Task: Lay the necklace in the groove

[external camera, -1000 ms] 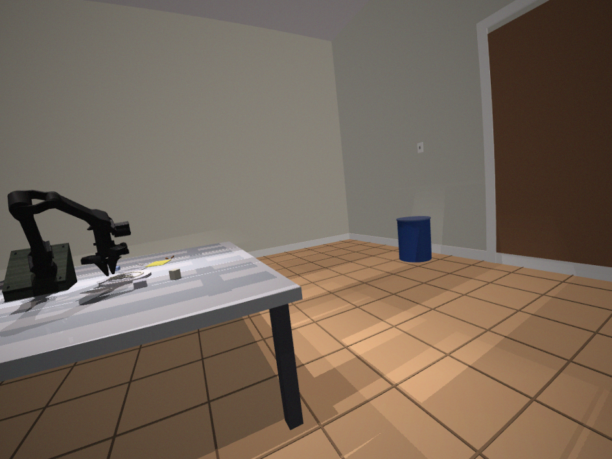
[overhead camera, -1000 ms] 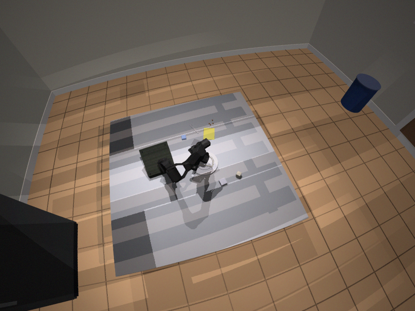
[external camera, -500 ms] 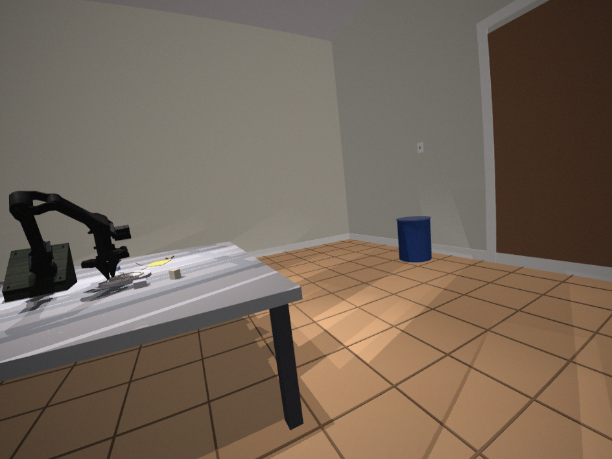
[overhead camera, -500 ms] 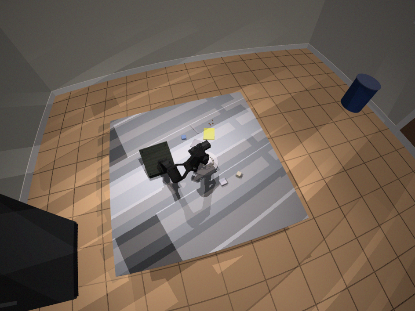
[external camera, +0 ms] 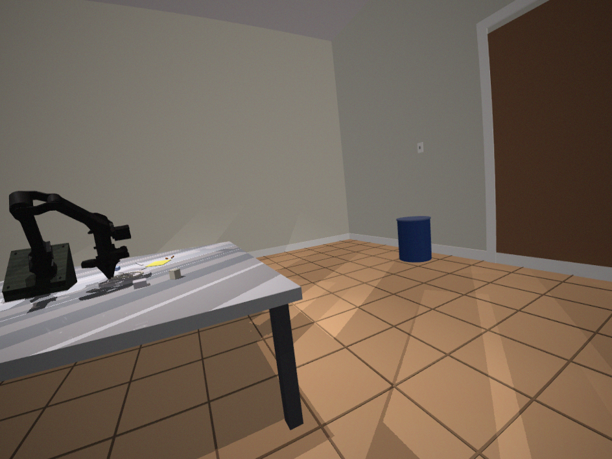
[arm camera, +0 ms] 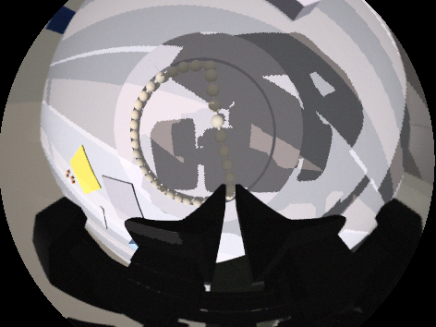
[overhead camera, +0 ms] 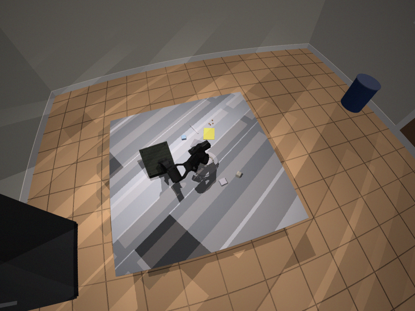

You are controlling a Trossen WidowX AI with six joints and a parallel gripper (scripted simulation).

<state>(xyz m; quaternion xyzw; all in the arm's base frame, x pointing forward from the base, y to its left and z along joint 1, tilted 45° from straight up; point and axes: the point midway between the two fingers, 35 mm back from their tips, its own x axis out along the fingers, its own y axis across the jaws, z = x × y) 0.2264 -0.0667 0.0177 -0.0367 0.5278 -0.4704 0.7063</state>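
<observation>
My gripper tip is 60 mm short of the round bead board and 10 mm above it. Also, from my gripper tip: grey card 70 mm ahead, 180 mm to the left, 10 mm below; then blue block 20 mm behind, 280 mm to the left, 10 mm below; then white block 120 mm ahead, 200 mm to the right.
</observation>
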